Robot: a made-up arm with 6 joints.
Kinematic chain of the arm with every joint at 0, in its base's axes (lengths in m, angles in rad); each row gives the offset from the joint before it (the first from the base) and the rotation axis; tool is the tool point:
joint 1: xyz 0 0 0.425 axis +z
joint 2: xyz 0 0 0 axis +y
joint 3: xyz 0 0 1.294 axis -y
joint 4: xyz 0 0 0 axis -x
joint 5: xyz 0.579 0 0 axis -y
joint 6: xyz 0 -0.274 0 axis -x
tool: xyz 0 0 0
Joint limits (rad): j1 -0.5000..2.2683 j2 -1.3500..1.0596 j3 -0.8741..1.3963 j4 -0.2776..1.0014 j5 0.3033..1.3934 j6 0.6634..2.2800
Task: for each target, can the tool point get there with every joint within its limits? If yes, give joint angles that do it. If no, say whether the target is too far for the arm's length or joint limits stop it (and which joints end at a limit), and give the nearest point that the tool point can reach.
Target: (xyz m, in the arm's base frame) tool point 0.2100 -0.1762 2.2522
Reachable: yes | joints 1.0089 -0.1686 1.0243 0.1326 0.5072 1.8443
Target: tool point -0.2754 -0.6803 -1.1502
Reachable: no: joint limits stop it (at a limit: joint 1, joint 2, joint 4) | nearest point 0.6451 -0.6527 0.5302 | short by 1.916 m
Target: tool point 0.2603 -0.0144 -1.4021
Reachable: no: joint limits stop it (at a limit: joint 2, joint 4) | nearest point 0.9674 -0.0535 0.5082 | short by 2.037 m
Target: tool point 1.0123 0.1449 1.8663
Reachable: yes | joints 0.3677 0.3489 0.4798 0.5838 1.1557 1.2264
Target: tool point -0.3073 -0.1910 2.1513
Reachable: yes | joints -0.1298 -0.4198 0.4707 0.5804 0.4778 2.0101
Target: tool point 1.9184 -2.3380 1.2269
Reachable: no: too far | nearest point 1.1790 -1.4369 0.9178 | short by 1.206 m
